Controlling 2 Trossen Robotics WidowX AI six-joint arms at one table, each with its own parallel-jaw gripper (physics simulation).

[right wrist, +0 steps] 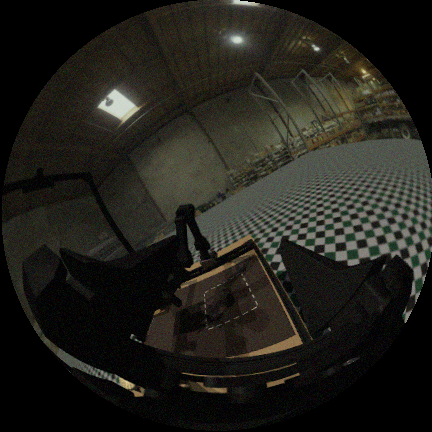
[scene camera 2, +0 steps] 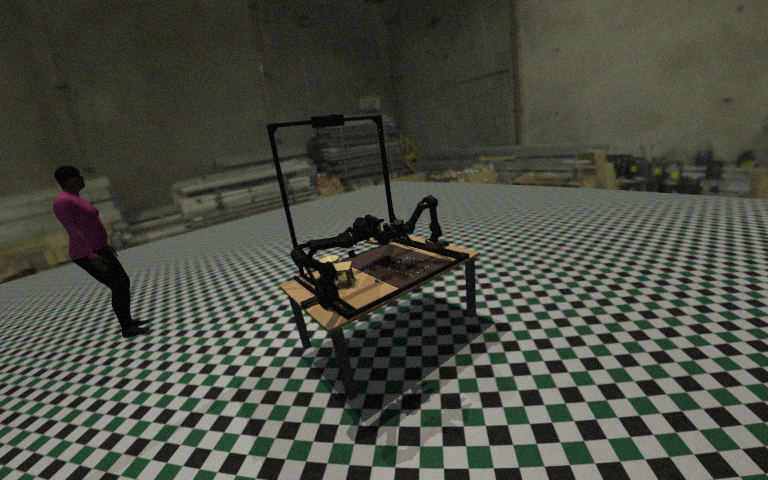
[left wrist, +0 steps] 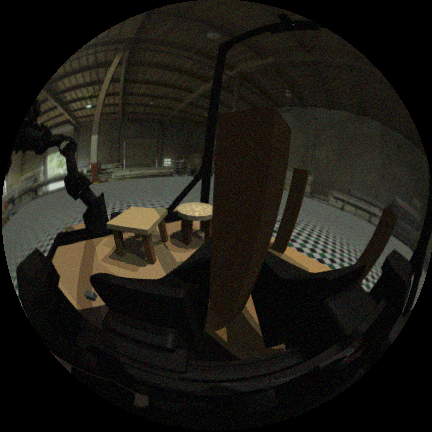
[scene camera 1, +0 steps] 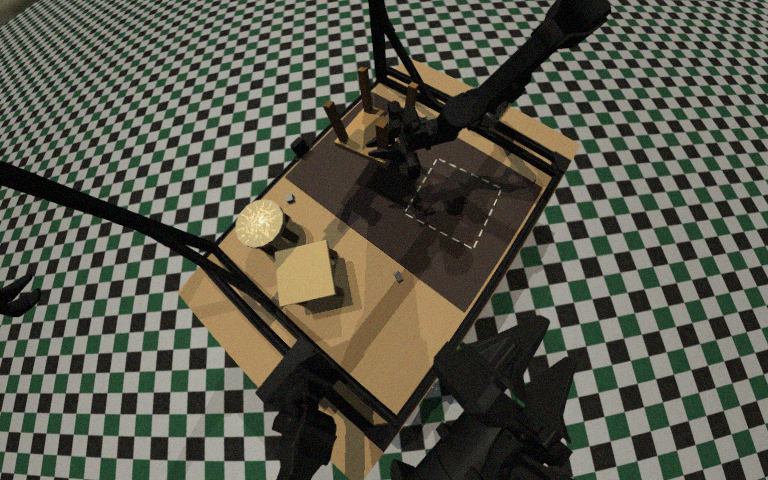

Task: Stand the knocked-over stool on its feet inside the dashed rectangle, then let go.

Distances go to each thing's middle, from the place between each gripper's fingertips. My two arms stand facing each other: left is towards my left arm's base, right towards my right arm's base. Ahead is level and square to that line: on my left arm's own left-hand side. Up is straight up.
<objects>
Now: left hand 180 mm past the round-topped stool [scene camera 1: 260,224], 270 mm to the left of it and 150 mm above it.
Now: right hand 57 cm past the round-topped stool, 34 cm above it and 7 cm to the left of it.
</objects>
